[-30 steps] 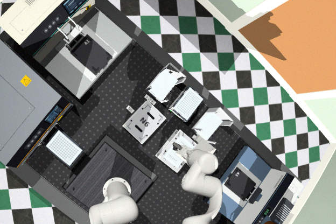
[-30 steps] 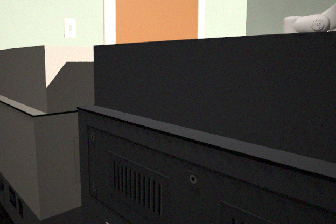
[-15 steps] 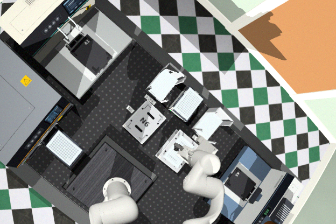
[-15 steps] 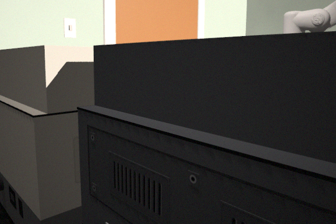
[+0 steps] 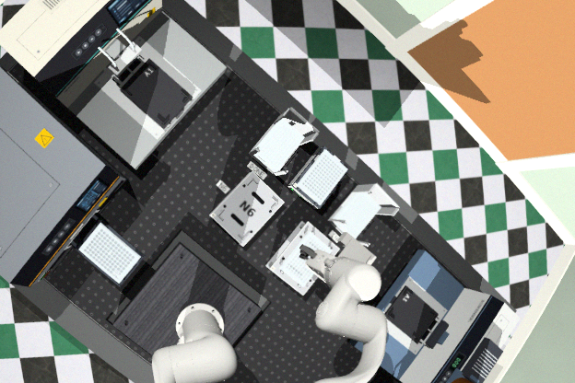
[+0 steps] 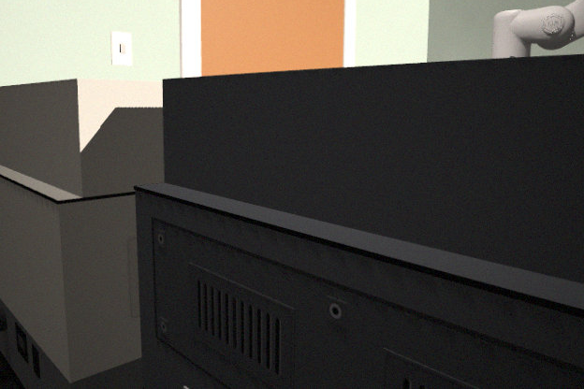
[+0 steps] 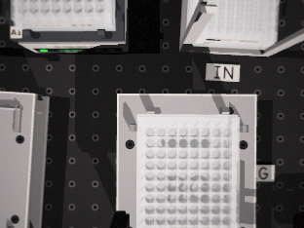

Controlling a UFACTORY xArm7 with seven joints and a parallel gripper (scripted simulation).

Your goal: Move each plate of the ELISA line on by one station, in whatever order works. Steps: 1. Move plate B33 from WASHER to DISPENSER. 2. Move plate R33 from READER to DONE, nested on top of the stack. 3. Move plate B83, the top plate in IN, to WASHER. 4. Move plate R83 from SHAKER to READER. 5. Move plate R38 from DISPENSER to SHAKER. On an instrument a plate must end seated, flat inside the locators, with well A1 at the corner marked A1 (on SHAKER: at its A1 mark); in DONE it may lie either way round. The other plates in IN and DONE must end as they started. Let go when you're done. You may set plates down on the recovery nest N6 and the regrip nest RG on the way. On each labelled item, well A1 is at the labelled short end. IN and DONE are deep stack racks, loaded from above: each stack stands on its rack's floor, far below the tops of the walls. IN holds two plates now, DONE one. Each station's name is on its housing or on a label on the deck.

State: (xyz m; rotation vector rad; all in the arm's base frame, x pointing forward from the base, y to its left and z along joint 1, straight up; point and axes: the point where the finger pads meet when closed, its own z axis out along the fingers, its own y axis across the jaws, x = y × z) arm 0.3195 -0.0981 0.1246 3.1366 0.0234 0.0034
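My gripper is now 11 cm above the regrip nest RG. From my hand the other things lie so: dark reader nest (40 cm to the left, 31 cm behind, 6 cm below); then N6 nest (20 cm to the left, 13 cm below).
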